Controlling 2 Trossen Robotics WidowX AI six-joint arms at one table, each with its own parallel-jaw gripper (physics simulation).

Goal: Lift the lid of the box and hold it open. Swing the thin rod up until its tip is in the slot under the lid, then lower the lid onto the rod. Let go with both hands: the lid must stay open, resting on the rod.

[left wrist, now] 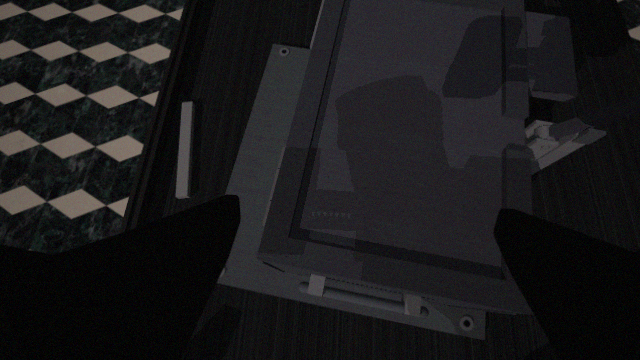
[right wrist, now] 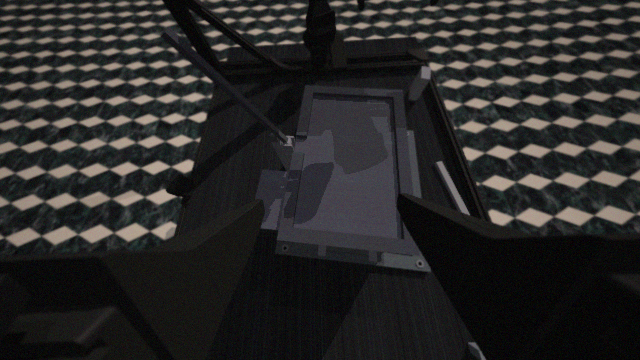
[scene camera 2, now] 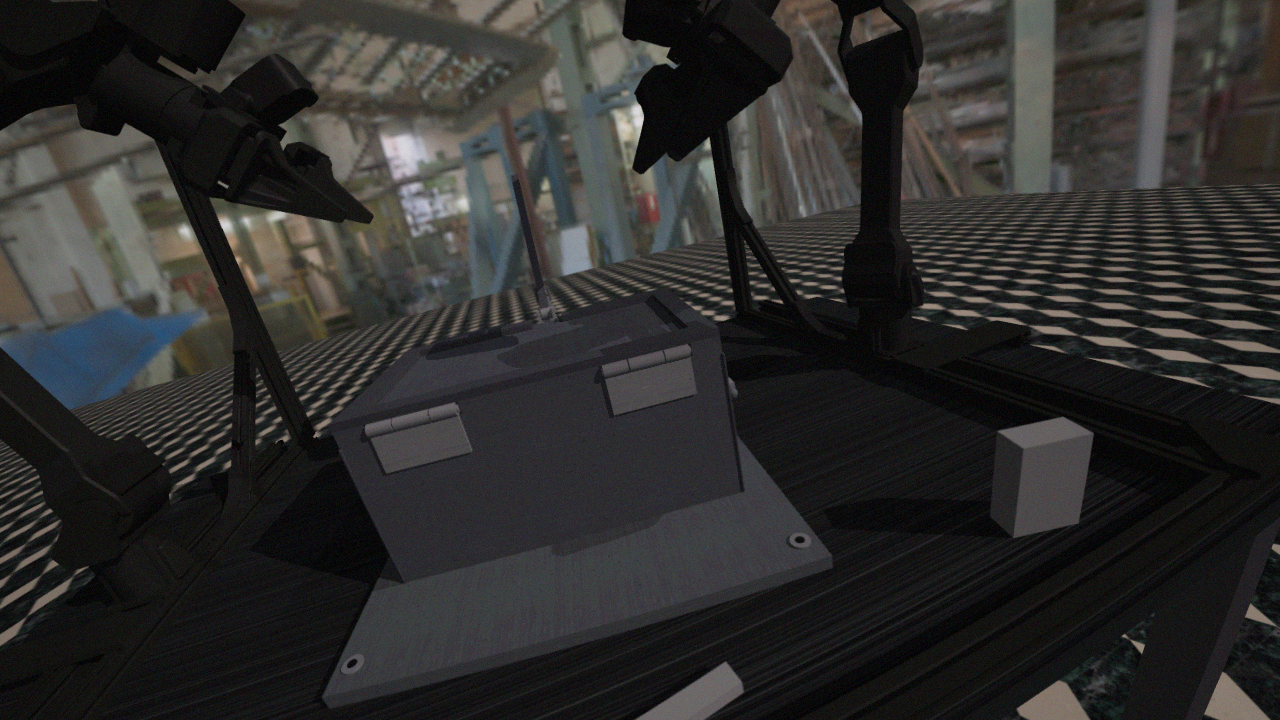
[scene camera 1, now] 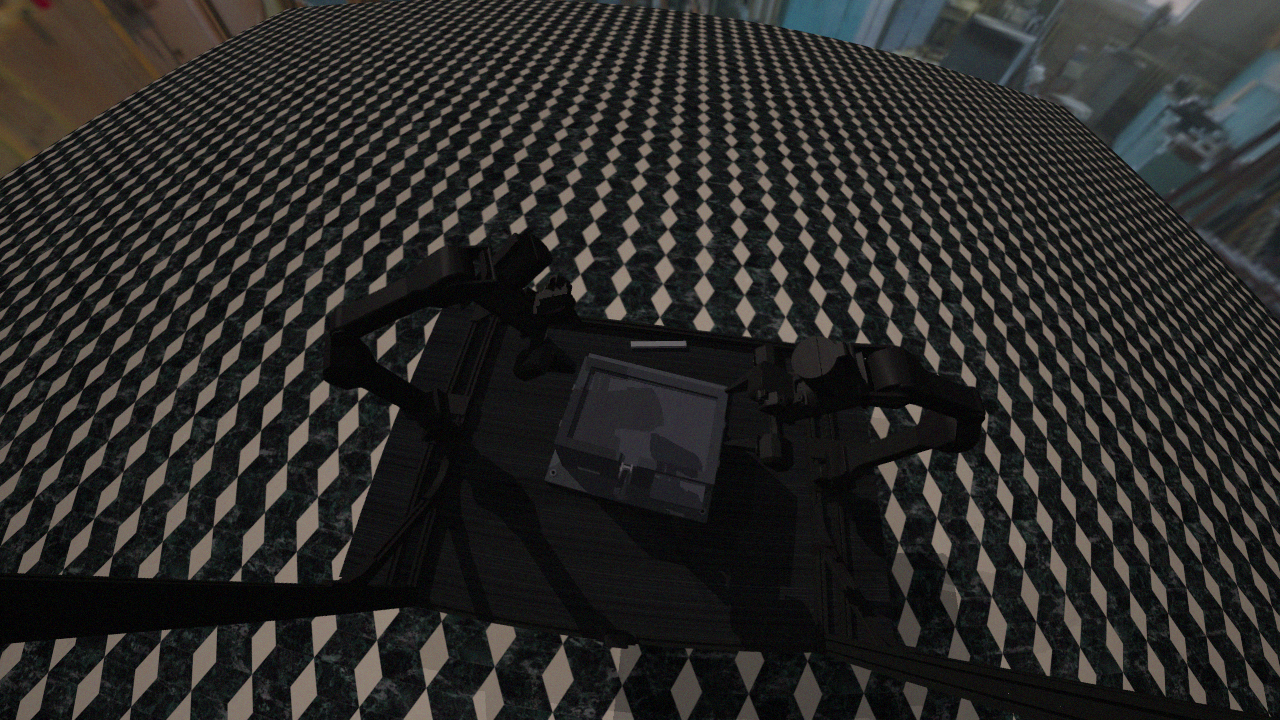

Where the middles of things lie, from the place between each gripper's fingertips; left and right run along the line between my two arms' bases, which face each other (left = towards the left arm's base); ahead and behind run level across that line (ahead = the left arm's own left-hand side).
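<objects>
I see the lid [scene camera 2: 504, 363], which is 15 cm below my left hand, 8 cm behind it and 13 cm to the right of it. There is a thin rod [scene camera 2: 545, 310] too, and from my left hand it is 5 cm below, 20 cm behind and 10 cm to the right.
Counted from my right hand, the lid is 16 cm below, 2 cm ahead and 12 cm to the left. The thin rod is 7 cm below my right hand, 15 cm to the left of it and 10 cm behind it.
</objects>
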